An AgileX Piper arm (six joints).
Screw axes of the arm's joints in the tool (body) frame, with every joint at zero. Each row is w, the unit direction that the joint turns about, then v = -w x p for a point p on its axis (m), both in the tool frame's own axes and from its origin. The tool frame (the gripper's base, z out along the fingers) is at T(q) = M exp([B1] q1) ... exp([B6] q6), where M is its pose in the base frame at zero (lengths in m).
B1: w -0.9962 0 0.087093 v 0 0.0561 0
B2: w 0 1 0 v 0.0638 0 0.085
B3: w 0 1 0 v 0.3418 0 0.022
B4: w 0 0 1 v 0 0 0
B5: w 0 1 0 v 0.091 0 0
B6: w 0 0 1 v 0 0 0
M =
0.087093 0 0.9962 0.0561
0 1 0 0
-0.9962 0 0.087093 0.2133
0 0 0 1
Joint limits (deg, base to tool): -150..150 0..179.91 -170..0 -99.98..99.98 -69.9..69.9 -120..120
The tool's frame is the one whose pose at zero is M.
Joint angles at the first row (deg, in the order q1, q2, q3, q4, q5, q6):
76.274 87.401 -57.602 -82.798 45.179 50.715
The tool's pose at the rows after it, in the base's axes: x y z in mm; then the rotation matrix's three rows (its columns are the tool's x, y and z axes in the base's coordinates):
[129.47 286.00 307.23], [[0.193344 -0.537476 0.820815], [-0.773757 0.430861 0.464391], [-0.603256 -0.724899 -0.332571]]
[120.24 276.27 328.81], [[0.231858 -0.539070 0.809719], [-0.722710 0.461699 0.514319], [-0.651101 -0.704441 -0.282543]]
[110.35 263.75 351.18], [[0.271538 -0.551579 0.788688], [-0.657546 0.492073 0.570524], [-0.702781 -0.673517 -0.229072]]
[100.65 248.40 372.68], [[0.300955 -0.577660 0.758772], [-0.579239 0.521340 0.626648], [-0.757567 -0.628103 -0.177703]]
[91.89 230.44 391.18], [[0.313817 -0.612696 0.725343], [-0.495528 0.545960 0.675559], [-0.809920 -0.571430 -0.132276]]
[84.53 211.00 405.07], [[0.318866 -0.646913 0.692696], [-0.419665 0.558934 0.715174], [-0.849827 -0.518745 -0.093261]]
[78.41 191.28 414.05], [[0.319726 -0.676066 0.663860], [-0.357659 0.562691 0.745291], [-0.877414 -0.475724 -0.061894]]
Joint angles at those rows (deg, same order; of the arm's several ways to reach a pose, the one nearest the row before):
77.334 83.873 -57.601 -83.456 44.717 50.760
78.531 79.845 -57.602 -84.000 44.035 50.795
79.678 75.361 -57.580 -84.244 42.619 50.806
80.623 70.614 -57.547 -83.664 40.580 50.824
81.291 65.786 -57.314 -82.136 38.354 50.776
81.620 61.045 -56.666 -80.047 36.154 50.173
81.705 56.492 -55.588 -77.560 34.236 48.930

